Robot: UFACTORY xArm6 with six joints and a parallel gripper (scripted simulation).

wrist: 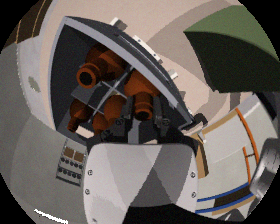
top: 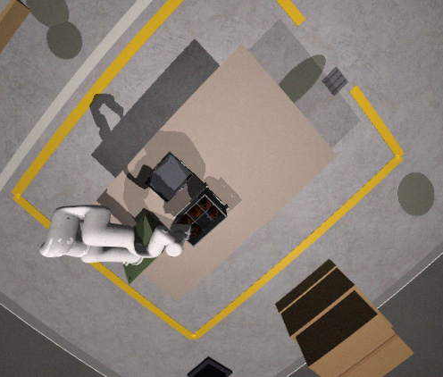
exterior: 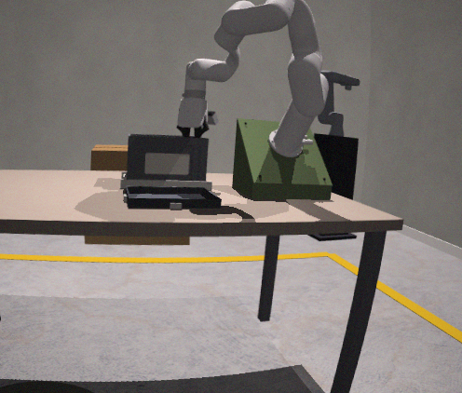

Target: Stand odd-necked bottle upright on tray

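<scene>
Now: hand 1 cm past the glass bottle, 8 cm to the left of it and 7 cm above it. Also, from my hand: dark crate: 8 cm ahead, 5 cm to the right, 7 cm below; then flat dark tray: 12 cm ahead, 24 cm to the left, 15 cm below.
</scene>
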